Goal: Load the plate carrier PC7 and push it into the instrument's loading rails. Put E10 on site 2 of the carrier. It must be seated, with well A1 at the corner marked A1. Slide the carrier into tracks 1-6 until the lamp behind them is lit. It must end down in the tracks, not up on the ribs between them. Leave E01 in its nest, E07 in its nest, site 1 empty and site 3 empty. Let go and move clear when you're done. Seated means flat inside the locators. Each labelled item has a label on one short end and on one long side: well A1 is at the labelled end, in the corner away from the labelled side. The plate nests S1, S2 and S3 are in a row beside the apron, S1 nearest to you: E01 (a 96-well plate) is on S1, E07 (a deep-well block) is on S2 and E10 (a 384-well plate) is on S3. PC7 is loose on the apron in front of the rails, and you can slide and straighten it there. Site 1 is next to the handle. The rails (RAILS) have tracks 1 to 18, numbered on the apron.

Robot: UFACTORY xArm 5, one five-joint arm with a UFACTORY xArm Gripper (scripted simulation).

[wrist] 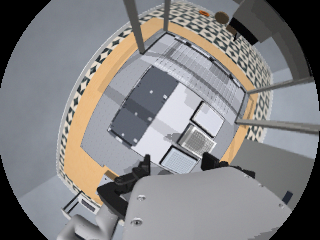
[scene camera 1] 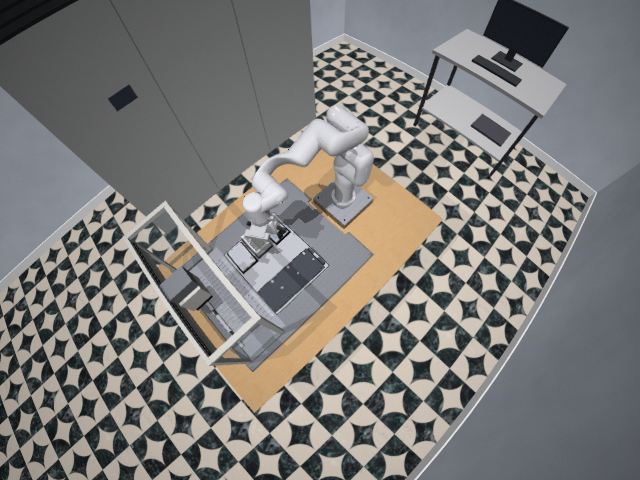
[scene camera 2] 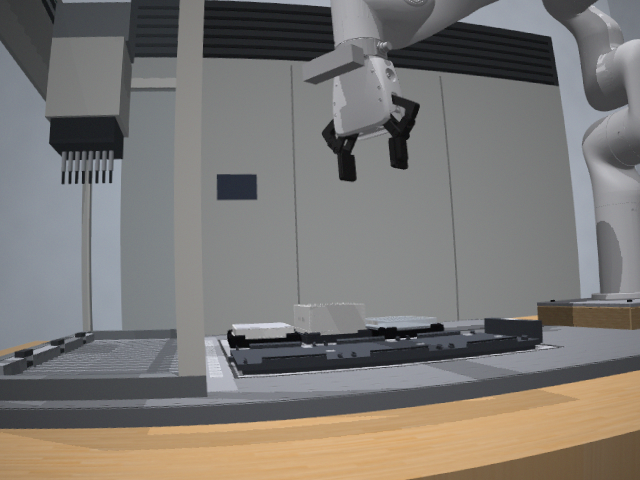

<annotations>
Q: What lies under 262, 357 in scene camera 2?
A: A carrier PC7.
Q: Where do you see a frame post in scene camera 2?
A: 187, 149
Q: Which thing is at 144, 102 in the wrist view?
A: A carrier PC7.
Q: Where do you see a carrier PC7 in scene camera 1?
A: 305, 266
</annotations>
